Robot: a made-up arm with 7 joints. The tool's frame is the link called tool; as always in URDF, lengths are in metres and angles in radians.
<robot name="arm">
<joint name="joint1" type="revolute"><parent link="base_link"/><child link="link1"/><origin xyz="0 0 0" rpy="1.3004 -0.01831 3.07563"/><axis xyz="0 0 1"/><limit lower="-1.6" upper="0.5" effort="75" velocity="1"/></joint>
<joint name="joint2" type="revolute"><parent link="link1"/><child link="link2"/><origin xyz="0.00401 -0.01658 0.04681" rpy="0.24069 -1.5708 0"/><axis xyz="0 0 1"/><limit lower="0" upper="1.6" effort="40" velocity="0.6"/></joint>
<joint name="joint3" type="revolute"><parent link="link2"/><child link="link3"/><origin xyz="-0.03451 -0.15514 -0.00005" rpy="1.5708 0 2.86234"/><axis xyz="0 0 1"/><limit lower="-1.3" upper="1.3" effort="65" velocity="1.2"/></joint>
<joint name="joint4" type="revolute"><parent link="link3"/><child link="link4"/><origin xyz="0 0.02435 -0.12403" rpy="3.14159 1.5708 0"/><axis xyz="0 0 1"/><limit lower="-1.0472" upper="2.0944" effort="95" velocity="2.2"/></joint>
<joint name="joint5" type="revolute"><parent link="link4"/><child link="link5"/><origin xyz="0.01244 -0.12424 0.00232" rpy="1.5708 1.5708 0"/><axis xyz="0 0 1"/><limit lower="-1.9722" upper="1.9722" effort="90" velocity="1.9"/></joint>
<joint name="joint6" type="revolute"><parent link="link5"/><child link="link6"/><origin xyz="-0.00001 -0.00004 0.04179" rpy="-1.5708 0 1.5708"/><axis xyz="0 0 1"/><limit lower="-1.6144" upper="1.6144" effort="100" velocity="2.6"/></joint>
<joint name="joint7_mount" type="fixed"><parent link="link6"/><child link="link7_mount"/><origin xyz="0.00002 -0.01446 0"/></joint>
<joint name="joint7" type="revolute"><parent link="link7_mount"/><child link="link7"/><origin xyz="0.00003 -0.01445 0.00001" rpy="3.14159 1.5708 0"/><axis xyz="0 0 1"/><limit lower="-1.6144" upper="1.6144" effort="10" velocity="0.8"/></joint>
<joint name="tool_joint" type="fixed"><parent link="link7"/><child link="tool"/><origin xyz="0 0 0" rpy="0 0 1.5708"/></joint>
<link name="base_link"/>
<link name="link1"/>
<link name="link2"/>
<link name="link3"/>
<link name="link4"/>
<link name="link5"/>
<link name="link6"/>
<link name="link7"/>
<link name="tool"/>
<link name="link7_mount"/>
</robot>
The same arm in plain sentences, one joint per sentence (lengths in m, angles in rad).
The arm has seven revolute joints in a row. What follows holds with every joint at zero, and every direction is one of the base frame's. Joint 1 lies at the same point as the base frame's origin and rotates about the direction (0.068403, 0.961235, 0.26711), from -1.6 to 0.5 rad. Joint 2 lies 0.0008 m along -x and 0.0497 m along +y and 0.0034 m along -z from joint 1 and rotates about the direction (0.968889, -0.0002, -0.247497), from 0 to 1.6 rad. Joint 3 lies 0.0393 m along -x and 0.0096 m along +y and 0.1537 m along -z from joint 2 and rotates about the direction (0.247497, -0.0001, 0.968889), from -1.3 to 1.3 rad. Joint 4 lies 0.0071 m along -x and 0.1262 m along -z from joint 3 and rotates about the direction (0.0002, 1, 0), from -1.0472 to 2.0944 rad. Joint 5 lies 0.1173 m along +x and 0.0023 m along +y and 0.0428 m along -z from joint 4 and rotates about the direction (0.968913, -0.0002, -0.247403), from -1.9722 to 1.9722 rad. Joint 6 lies 0.0405 m along +x and 0.0103 m along -z from joint 5 and rotates about the direction (0.0002, 1, 0), from -1.6144 to 1.6144 rad. Joint 7 lies 0.028 m along +x and 0.0072 m along -z from joint 6 and rotates about the direction (0.247497, -0.0001, 0.968889), from -1.6144 to 1.6144 rad. The tool frame, which is the frame that the pose is given for, lies at the same point as joint 7; its axes are the base frame's turned by roll 0, pitch 0.25 and yaw -0.0002 rad (as in URDF: about the fixed x, then y, then z).
